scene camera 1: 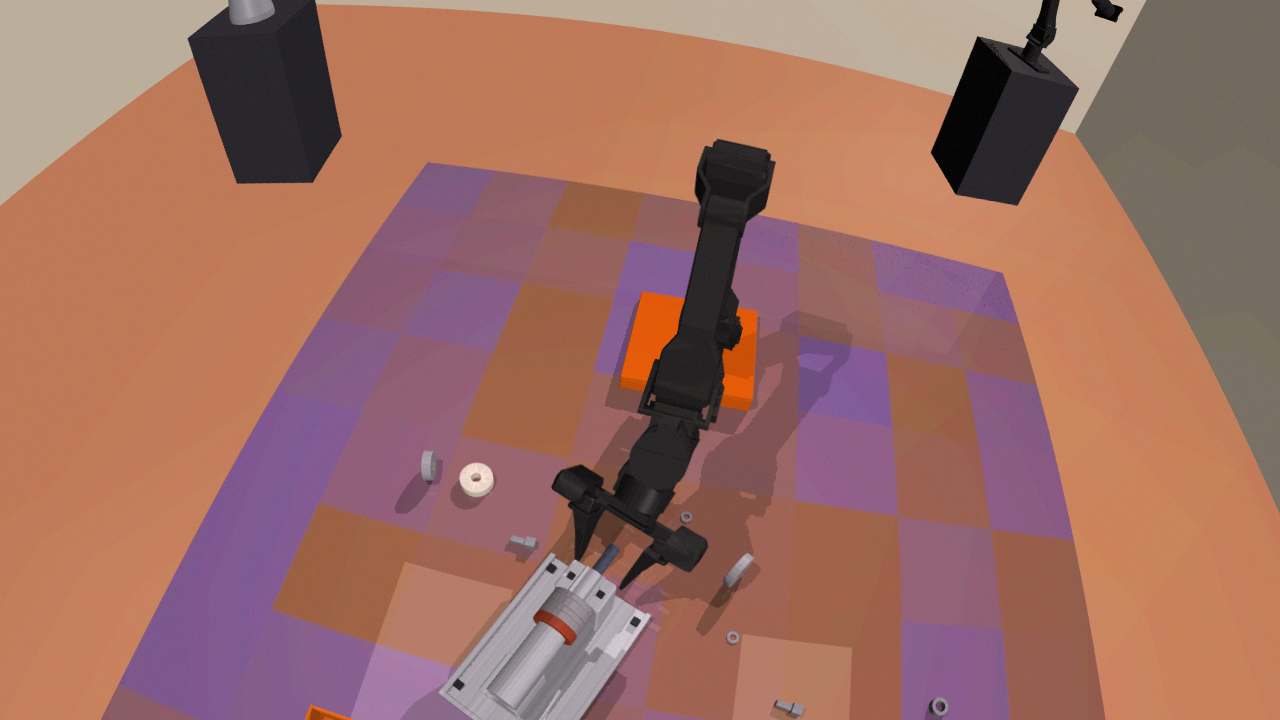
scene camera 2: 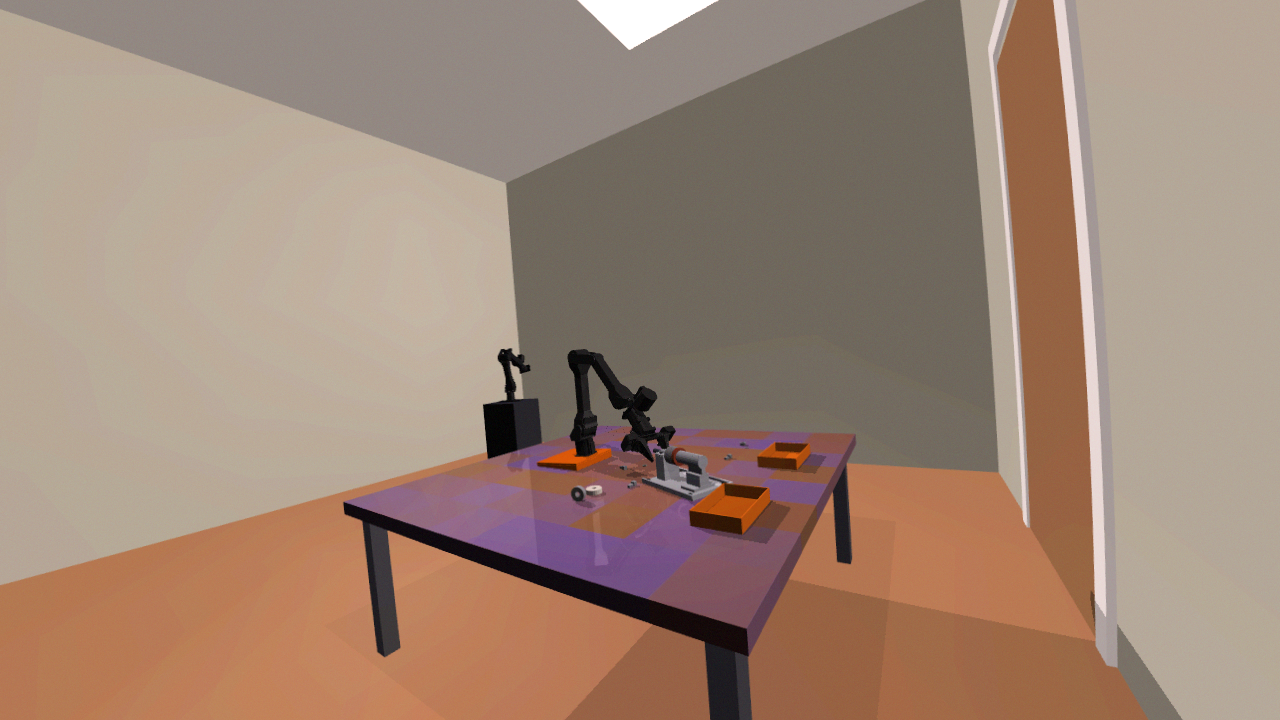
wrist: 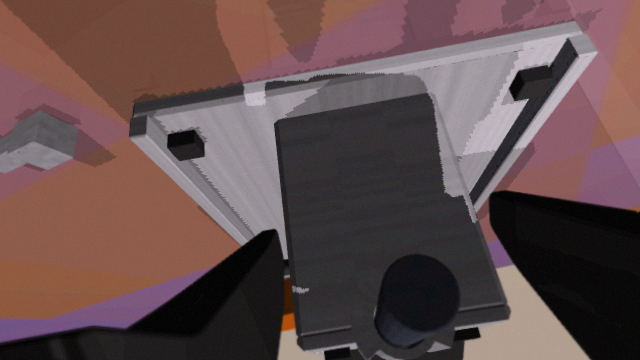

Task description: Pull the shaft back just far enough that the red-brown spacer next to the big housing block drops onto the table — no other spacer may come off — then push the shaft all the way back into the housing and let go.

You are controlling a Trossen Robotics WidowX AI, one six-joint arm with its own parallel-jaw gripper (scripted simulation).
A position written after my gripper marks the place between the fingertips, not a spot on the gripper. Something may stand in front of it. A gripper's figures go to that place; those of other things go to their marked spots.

Scene:
My gripper [scene camera 2: 661, 459] is 1.33 m from the lens. A grey housing fixture [scene camera 2: 695, 483]: 1.19 m from the lens.

